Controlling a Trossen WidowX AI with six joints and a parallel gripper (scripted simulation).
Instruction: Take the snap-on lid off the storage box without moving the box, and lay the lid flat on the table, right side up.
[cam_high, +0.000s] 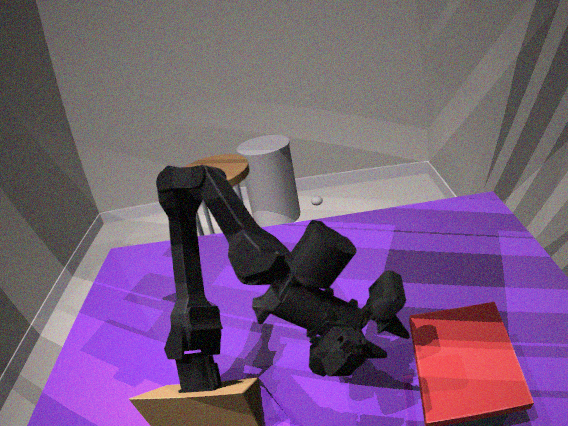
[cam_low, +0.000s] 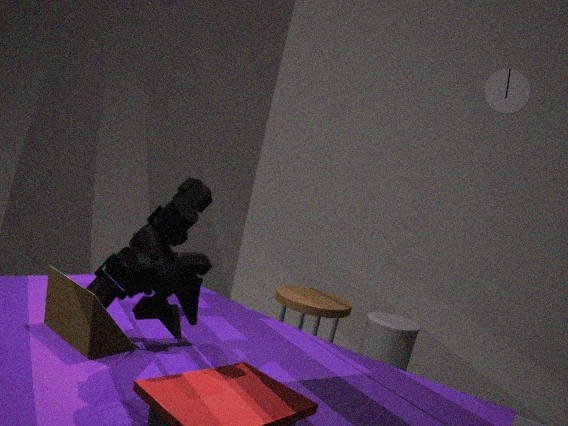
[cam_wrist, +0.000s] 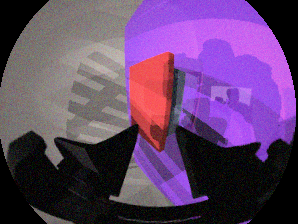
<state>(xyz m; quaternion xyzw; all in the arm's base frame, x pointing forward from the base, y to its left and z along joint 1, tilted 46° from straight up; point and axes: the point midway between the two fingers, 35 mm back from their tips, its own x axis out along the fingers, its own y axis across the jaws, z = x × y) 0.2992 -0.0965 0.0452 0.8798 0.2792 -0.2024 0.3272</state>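
Right now my gripper tip is 120 mm short of the red lid, 60 mm above it and 20 mm to the left of it. From my gripper tip the other things lie so: storage box (120 mm ahead, 110 mm below, 20 mm to the right).
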